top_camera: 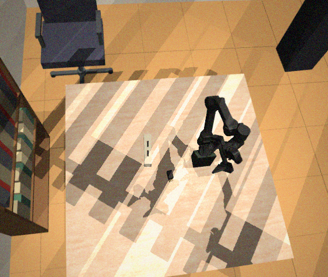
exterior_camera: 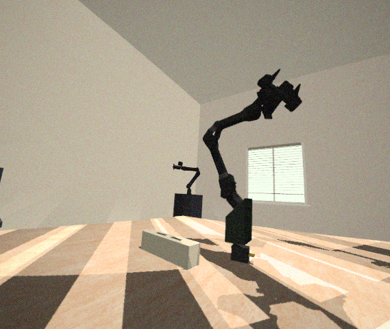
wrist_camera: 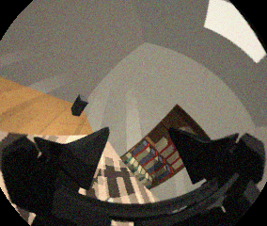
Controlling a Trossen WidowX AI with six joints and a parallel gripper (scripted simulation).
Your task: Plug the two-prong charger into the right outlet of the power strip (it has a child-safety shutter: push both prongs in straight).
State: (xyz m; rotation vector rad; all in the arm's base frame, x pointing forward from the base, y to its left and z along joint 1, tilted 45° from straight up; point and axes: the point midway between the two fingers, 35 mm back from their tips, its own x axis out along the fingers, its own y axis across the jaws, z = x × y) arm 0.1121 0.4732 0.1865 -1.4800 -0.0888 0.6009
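Now: gripper tip 90 mm short of the dark charger, 140 mm to the left of it and 600 mm above it.
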